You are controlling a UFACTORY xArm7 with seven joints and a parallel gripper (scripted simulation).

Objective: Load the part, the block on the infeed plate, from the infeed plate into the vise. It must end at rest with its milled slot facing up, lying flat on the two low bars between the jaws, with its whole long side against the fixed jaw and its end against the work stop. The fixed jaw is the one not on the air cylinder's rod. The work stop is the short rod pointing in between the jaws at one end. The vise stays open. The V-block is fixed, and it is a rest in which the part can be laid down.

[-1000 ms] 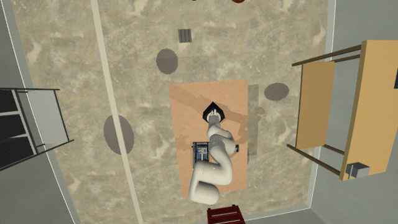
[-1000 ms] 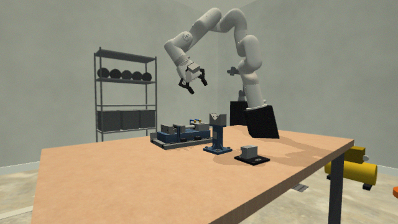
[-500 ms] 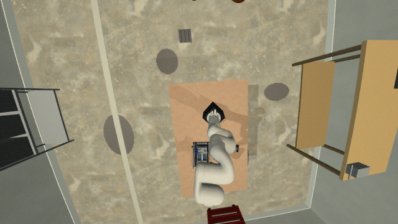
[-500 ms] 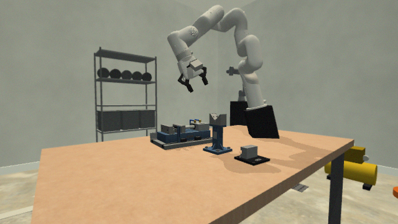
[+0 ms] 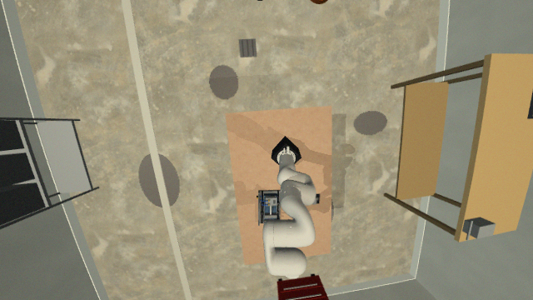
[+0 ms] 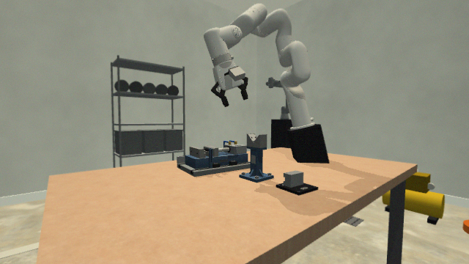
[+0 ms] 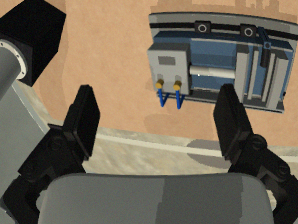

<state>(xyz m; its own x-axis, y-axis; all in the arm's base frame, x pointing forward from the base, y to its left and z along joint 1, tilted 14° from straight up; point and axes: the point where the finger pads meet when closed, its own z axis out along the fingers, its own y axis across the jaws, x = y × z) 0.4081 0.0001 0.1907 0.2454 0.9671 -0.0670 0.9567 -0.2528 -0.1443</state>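
Right now my hand is 280 mm to the right of the grey block and 260 mm above it. Round my hand: work stop 100 mm ahead, 60 mm to the right, 200 mm below; grey V-block 10 mm ahead, 150 mm to the left, 160 mm below; cylinder rod 100 mm to the right, 210 mm below.
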